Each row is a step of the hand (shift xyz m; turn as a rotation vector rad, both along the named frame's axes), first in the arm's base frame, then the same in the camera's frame.
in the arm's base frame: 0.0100 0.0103 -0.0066 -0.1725 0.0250 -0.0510
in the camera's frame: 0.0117 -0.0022 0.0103 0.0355 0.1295 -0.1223
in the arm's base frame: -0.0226 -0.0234 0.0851 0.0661 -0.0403 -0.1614
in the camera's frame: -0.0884 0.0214 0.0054 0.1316 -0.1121 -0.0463
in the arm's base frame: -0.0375 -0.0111 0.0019 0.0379 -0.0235 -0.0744
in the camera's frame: -0.0113 0.0206 -0.0314 0.0593 -0.0603 -0.0193
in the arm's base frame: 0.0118 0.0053 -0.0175 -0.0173 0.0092 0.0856
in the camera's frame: 0.0193 -0.0093 0.0040 -0.0732 0.0387 0.0291
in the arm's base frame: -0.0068 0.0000 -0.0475 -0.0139 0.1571 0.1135
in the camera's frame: 0.0410 -0.0063 -0.0241 -0.0296 0.1382 0.1334
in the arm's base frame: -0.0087 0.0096 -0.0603 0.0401 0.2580 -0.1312
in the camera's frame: 0.0564 -0.0017 -0.0248 0.2386 0.1063 0.1309
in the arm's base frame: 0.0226 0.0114 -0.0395 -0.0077 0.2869 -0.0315
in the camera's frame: 0.0427 -0.0184 0.0060 0.1583 0.1832 0.1573
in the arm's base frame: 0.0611 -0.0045 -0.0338 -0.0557 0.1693 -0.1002
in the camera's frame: 0.0351 -0.0553 0.0246 0.1591 0.1260 0.0247
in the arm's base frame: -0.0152 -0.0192 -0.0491 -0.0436 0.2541 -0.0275
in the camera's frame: 0.0326 -0.0129 -0.0422 0.1354 0.1891 0.1146
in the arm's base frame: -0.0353 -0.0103 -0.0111 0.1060 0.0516 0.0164
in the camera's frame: 0.0008 0.0164 -0.0347 0.0220 -0.0399 0.1100
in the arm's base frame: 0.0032 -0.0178 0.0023 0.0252 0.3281 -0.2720
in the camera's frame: -0.0098 -0.0133 -0.0078 0.3929 0.1291 0.1058
